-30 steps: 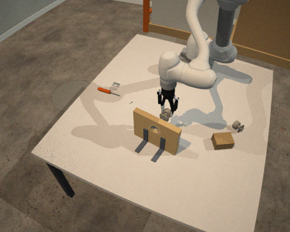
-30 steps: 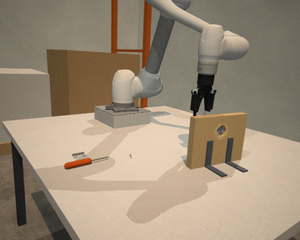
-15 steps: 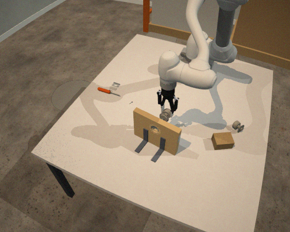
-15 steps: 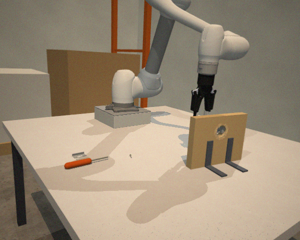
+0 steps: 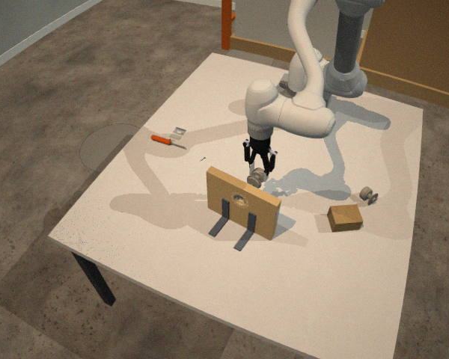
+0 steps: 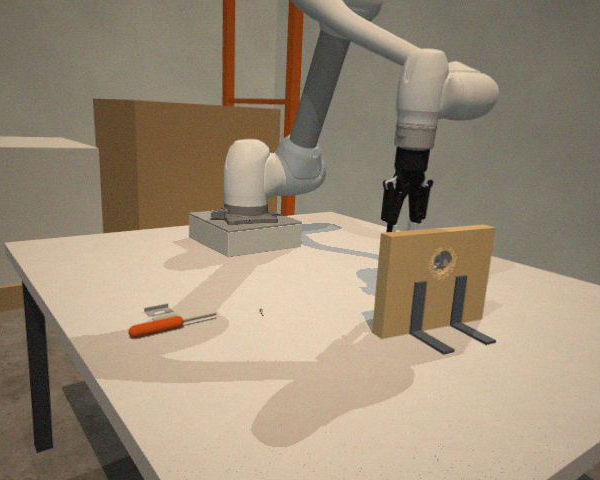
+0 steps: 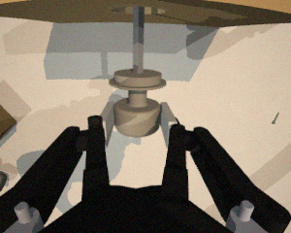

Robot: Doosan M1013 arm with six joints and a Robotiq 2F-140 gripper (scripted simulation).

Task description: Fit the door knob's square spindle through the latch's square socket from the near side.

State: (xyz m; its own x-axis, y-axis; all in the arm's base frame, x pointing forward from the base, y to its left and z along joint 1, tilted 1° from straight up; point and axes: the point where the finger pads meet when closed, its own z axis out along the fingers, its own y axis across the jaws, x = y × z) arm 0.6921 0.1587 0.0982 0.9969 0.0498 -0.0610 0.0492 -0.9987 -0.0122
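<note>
Now: hand 3 cm short of the door knob and 3 cm above it. Round my hand: tiny screw 34 cm to the right, 18 cm below, 6 cm behind; wooden panel 13 cm ahead, 5 cm below, 1 cm to the left; latch socket 13 cm ahead, 3 cm below, 1 cm to the left.
</note>
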